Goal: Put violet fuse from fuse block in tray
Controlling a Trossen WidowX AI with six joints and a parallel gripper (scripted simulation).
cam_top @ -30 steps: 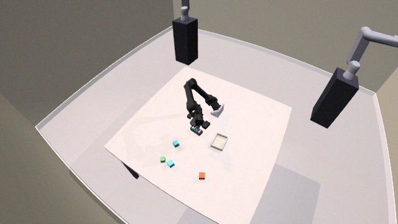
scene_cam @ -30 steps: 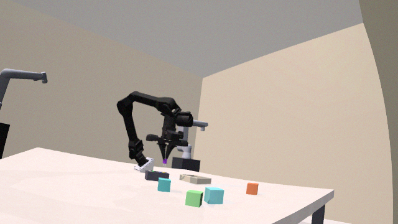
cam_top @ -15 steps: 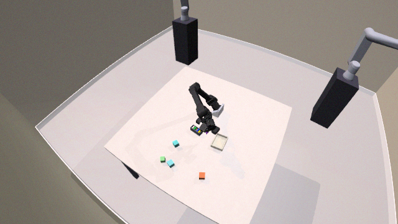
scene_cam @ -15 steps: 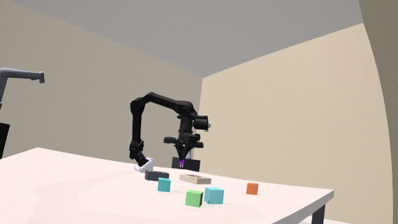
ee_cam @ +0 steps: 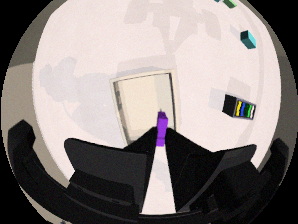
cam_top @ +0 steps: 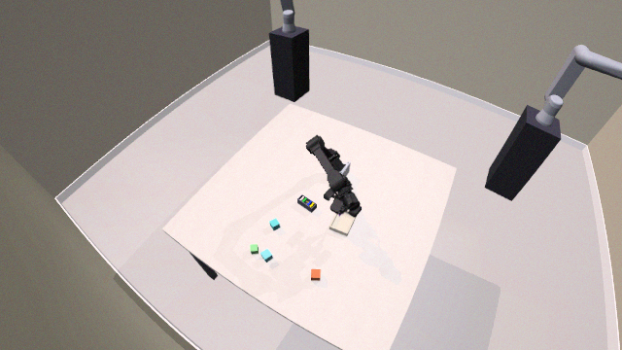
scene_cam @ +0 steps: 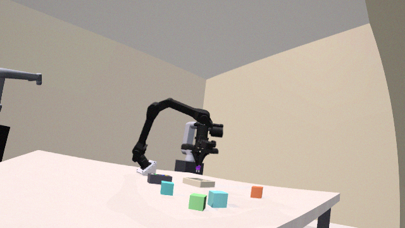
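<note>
Now: the beige tray 90 mm below my gripper tip, 20 mm to the left of it and 10 mm behind it. From my gripper tip the other things lie so: blue fuse: 180 mm to the right, 70 mm below, 10 mm ahead; then yellow fuse: 170 mm to the right, 70 mm below, 10 mm ahead; then violet fuse: 10 mm below.
</note>
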